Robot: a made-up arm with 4 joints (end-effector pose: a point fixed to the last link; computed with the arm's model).
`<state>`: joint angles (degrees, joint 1 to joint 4).
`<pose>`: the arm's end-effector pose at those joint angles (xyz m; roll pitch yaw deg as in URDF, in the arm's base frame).
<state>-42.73 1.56 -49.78 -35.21</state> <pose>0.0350 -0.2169 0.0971 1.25 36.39 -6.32</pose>
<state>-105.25 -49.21 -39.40 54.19</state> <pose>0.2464 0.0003 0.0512 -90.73 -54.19 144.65</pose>
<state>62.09 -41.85 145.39 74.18</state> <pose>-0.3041 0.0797 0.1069 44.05 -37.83 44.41</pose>
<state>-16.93 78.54 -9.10 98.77</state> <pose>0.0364 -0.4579 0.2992 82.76 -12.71 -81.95</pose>
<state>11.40 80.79 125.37 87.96</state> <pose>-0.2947 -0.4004 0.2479 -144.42 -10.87 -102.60</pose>
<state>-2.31 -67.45 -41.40 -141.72</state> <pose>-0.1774 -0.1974 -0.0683 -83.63 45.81 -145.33</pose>
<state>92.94 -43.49 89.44 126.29</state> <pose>-0.1699 0.2044 0.1298 -3.07 -82.79 -0.30</pose>
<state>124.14 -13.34 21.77 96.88</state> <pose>-0.0609 0.1960 0.1813 -98.39 -77.49 -3.23</pose>
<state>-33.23 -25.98 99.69 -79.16</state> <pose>0.0390 -0.3864 0.1100 163.88 74.60 -63.62</pose>
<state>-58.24 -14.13 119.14 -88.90</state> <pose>0.2297 -0.3062 0.1289 148.58 76.82 -34.11</pose>
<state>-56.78 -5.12 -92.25 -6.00</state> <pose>0.1668 -0.2114 0.0900 0.20 0.88 -35.46</pose>
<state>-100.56 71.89 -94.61 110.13</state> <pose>0.4687 -0.0012 0.2397 -5.58 -38.16 12.58</pose>
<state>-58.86 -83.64 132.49 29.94</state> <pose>0.1729 -0.3496 0.0000 55.48 35.43 -165.22</pose>
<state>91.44 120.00 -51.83 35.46</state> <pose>-0.4505 0.0797 0.1959 91.31 57.63 -111.34</pose>
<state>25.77 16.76 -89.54 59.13</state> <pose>-0.2158 -0.2521 0.1924 0.18 -42.37 -115.45</pose>
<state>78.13 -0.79 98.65 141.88</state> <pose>-0.3065 0.1315 0.2568 179.85 -38.90 -159.38</pose>
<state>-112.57 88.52 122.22 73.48</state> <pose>0.4964 -0.0251 0.2452 -146.44 -15.38 13.52</pose>
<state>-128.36 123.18 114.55 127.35</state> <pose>0.5402 0.1847 0.1133 -128.15 63.76 73.11</pose>
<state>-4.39 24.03 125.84 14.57</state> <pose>-0.1812 -0.2820 0.1620 -16.58 -33.32 137.09</pose>
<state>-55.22 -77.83 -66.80 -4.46</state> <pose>0.2354 -0.2691 -0.0230 -53.97 -61.57 20.79</pose>
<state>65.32 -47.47 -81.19 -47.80</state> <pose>-0.2706 -0.0208 -0.0333 -6.48 0.66 -149.41</pose>
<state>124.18 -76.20 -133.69 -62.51</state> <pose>-0.2534 0.2322 -0.0218 42.46 -6.46 127.10</pose>
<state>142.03 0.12 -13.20 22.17</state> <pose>-0.0513 0.2153 0.1260 0.13 -22.14 -155.28</pose>
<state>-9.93 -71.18 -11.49 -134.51</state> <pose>-0.1964 -0.2612 -0.0478 -95.65 21.24 -127.55</pose>
